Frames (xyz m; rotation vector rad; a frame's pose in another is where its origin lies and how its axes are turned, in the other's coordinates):
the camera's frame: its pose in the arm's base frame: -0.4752 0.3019 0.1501 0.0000 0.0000 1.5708
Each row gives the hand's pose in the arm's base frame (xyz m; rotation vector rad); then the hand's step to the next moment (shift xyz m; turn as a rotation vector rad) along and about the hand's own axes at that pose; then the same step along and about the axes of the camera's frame.
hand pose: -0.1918 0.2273 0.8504 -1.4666 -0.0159 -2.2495
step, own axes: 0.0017 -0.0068 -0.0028 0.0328 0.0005 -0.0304
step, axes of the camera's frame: 0.0048 0.0055 0.0018 -0.0200 0.0370 0.0153
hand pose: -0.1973 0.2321 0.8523 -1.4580 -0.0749 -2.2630
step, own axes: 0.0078 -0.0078 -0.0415 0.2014 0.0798 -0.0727
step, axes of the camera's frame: -0.0072 0.0411 -0.0100 -0.1597 0.0999 0.1293
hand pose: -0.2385 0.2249 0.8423 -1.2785 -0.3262 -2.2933
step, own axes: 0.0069 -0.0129 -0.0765 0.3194 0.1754 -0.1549
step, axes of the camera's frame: -0.0240 0.0655 -0.0345 -0.3119 0.1617 0.1826
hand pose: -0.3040 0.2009 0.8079 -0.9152 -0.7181 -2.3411
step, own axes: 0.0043 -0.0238 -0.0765 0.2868 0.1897 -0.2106
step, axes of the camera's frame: -0.0325 0.0519 -0.0519 -0.3488 0.1568 0.1280
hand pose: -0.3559 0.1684 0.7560 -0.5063 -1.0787 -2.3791
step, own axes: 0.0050 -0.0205 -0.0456 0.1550 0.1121 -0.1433
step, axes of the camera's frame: -0.0247 0.0216 -0.0380 -0.2168 0.0833 0.0565
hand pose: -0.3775 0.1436 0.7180 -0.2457 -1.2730 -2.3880
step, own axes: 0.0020 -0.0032 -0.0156 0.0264 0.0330 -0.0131
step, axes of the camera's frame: -0.0118 0.0026 -0.0105 -0.0344 0.0085 0.0264
